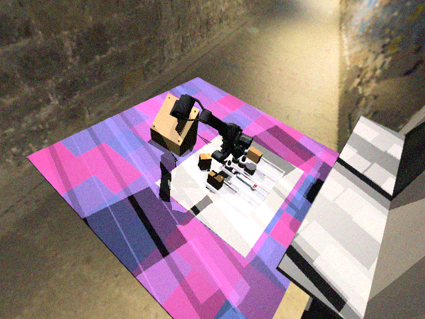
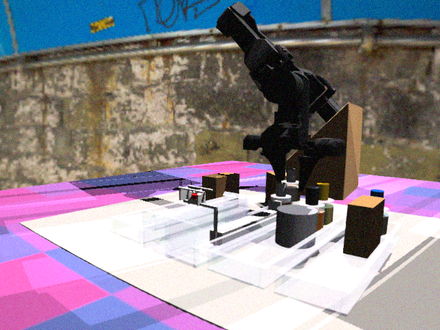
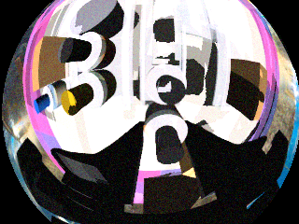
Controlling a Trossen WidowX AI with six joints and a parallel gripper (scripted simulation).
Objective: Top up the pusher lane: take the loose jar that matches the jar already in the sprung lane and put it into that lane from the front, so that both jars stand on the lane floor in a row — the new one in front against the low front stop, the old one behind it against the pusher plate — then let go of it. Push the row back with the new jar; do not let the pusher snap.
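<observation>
My gripper tip is 14 cm short of the grey cylinder, 5 cm to the right of it and 2 cm above it. From my gripper tip the other things lie so: red part: 21 cm ahead, 8 cm to the right, 2 cm above; then white slab: 53 cm ahead, 31 cm above, 8 cm to the right; then clear sprung lane: 16 cm ahead, 6 cm to the right, 3 cm below.
</observation>
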